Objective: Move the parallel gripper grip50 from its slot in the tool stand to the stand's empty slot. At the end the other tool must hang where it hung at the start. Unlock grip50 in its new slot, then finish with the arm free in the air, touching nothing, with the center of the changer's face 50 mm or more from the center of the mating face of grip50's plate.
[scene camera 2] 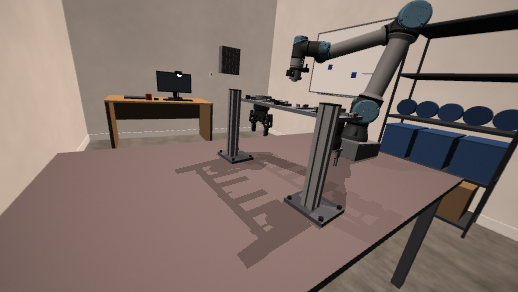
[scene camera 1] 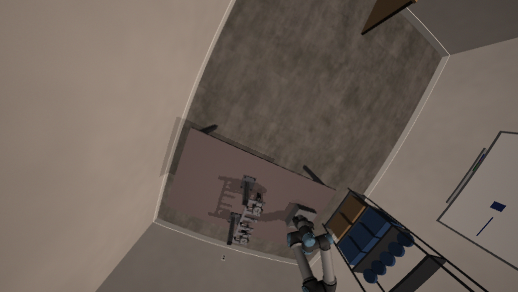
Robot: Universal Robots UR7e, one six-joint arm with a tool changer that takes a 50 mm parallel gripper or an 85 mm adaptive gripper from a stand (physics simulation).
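Pixels of known places: hand, tool point: (scene camera 2: pixel 294 79); arm's base, link origin: (scene camera 2: pixel 352 138).
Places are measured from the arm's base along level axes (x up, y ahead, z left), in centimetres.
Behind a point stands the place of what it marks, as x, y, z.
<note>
The tool stand (scene camera 1: pixel 231 231) {10.4, 65.5, 29.1} (scene camera 2: pixel 316 157) {8.0, 66.8, 30.2} has two grey posts and a raised rail. The parallel gripper grip50 (scene camera 2: pixel 336 159) {4.1, 52.2, 26.7} hangs at the near end of the rail, partly behind the near post; its finger opening is too small and hidden to tell. The adaptive gripper (scene camera 2: pixel 260 122) hangs near the far post, fingers pointing down. From above, in scene camera 1, both are hard to make out among the stand's parts. The arm's changer (scene camera 2: pixel 296 77) {31.1, 32.0, -21.7} carries no tool and is in the air, above and behind the rail, apart from the stand. The empty slot cannot be made out clearly.
The arm's base block (scene camera 1: pixel 295 212) {-1.4, 11.8, -8.0} (scene camera 2: pixel 361 149) {-2.5, 7.4, 10.5} stands on the table (scene camera 1: pixel 200 165) {-8.9, 117.3, -12.4} (scene camera 2: pixel 125 210) {-9.0, 112.4, 10.1} beside the stand. A shelf unit with blue bins (scene camera 1: pixel 361 240) (scene camera 2: pixel 432 145) is beside the arm. A desk with a monitor (scene camera 2: pixel 174 82) stands in the background.
</note>
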